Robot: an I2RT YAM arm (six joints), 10 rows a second.
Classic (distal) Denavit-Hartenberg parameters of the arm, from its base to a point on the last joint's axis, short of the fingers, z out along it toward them. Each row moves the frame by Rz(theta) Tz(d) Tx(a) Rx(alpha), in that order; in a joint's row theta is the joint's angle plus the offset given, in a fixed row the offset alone. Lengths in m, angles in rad.
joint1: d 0.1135, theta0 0, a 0.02, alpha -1.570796
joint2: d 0, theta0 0, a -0.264, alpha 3.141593
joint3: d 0, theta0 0.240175, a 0.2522, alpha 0
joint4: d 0, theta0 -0.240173, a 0.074, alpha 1.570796
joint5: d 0, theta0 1.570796, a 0, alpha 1.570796
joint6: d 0.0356, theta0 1.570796, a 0, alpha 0
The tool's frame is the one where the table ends.
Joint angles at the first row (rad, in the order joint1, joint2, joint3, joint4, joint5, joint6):
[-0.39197 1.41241 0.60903 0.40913 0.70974 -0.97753]
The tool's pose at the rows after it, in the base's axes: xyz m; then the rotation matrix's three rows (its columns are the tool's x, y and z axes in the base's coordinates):
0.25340 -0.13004 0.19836; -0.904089 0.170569 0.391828; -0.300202 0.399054 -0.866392; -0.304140 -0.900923 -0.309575
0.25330 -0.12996 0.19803; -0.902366 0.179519 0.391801; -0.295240 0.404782 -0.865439; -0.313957 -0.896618 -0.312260
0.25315 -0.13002 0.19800; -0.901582 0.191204 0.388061; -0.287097 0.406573 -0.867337; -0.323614 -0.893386 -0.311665
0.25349 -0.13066 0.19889; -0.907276 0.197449 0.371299; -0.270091 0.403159 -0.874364; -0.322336 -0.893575 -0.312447
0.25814 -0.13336 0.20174; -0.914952 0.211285 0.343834; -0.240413 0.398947 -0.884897; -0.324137 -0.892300 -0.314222
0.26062 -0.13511 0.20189; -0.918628 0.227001 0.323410; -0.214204 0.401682 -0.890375; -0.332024 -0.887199 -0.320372
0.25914 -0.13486 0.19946; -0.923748 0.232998 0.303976; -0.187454 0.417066 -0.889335; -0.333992 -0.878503 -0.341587
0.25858 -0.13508 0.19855; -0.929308 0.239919 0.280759; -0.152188 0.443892 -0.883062; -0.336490 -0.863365 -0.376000
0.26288 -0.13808 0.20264; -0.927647 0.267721 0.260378; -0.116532 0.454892 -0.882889; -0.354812 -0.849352 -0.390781
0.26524 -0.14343 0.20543; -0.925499 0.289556 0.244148; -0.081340 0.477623 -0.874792; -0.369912 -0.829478 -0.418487
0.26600 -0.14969 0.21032; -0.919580 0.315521 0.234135; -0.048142 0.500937 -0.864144; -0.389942 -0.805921 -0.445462
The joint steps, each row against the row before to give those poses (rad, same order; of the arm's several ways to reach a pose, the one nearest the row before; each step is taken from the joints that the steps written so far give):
[-0.00077 0.00002 0.00000 -0.02553 -0.00154 0.01487]
[0.00001 -0.00001 -0.00003 -0.00344 -0.00113 0.01336]
[0.00001 0.00002 0.00002 -0.00076 0.00420 0.01259]
[-0.00001 0.00147 0.00801 -0.01454 0.01716 0.00991]
[0.00002 0.01757 0.03245 -0.02938 0.02748 0.02176]
[-0.00077 0.01333 0.01827 -0.02249 0.01716 0.02861]
[-0.00040 0.00006 0.00385 -0.04193 0.00876 0.03814]
[-0.00114 0.00111 0.01944 -0.07669 0.00344 0.05684]
[-0.00305 0.01412 0.04157 -0.05797 0.00839 0.05264]
[-0.01450 0.01375 0.03932 -0.06410 -0.01335 0.05112]
[-0.01985 0.00570 0.03852 -0.06256 -0.02367 0.04652]

